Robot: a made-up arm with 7 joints. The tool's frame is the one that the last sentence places.
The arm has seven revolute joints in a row. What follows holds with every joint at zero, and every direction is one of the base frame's. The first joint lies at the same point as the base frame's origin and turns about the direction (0.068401, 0.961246, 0.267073), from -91.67 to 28.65 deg. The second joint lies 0.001 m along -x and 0.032 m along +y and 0.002 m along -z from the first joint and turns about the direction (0.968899, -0.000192, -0.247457), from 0 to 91.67 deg. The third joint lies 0.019 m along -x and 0.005 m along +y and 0.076 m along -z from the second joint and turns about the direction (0.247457, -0.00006, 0.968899), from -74.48 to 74.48 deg. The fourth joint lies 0.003 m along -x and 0.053 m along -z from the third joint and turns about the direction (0.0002, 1, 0.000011), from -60 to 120 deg. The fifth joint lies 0.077 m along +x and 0.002 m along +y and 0.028 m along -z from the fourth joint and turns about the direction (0.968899, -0.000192, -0.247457), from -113 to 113 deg. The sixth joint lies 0.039 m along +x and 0.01 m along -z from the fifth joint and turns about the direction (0.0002, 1, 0.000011), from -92.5 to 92.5 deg. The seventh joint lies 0.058 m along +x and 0.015 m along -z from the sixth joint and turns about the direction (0.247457, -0.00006, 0.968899), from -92.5 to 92.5 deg. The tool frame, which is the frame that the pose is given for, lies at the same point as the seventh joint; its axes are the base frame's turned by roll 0, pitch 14.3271 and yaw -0.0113 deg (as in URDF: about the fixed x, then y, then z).
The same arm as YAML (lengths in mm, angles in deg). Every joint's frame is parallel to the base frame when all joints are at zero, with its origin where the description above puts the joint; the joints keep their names.
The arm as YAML. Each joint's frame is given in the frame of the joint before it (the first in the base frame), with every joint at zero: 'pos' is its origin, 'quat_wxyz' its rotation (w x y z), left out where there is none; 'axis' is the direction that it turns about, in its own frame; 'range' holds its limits. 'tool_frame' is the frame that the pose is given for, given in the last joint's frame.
length_unit: mm
angle_unit: deg
joints:
  - joint: joint 1
    pos: [0.0, 0.0, 0.0]
    axis: [0.068403, 0.961235, 0.26711]
    range: [-91.67, 28.65]
  - joint: joint 2
    pos: [-1.0, 32.0, -2.0]
    axis: [0.968889, -0.0002, -0.247497]
    range: [0.0, 91.67]
  - joint: joint 3
    pos: [-19.0, 5.0, -76.0]
    axis: [0.247497, -0.0001, 0.968889]
    range: [-74.48, 74.48]
  - joint: joint 4
    pos: [-3.0, 0.0, -53.0]
    axis: [0.0002, 1.0, 0.0]
    range: [-60.0, 120.0]
  - joint: joint 5
    pos: [77.0, 2.0, -28.0]
    axis: [0.968889, -0.0002, -0.247497]
    range: [-113.0, 113.0]
  - joint: joint 6
    pos: [39.0, 0.0, -10.0]
    axis: [0.0002, 1.0, 0.0]
    range: [-92.5, 92.5]
  - joint: joint 7
    pos: [58.0, 0.0, -15.0]
    axis: [0.247497, -0.0001, 0.968889]
    range: [-92.5, 92.5]
tool_frame:
  pos: [0.0, 0.0, 0.0]
  quat_wxyz: [0.992194, 0.000012, 0.124702, -0.000098]

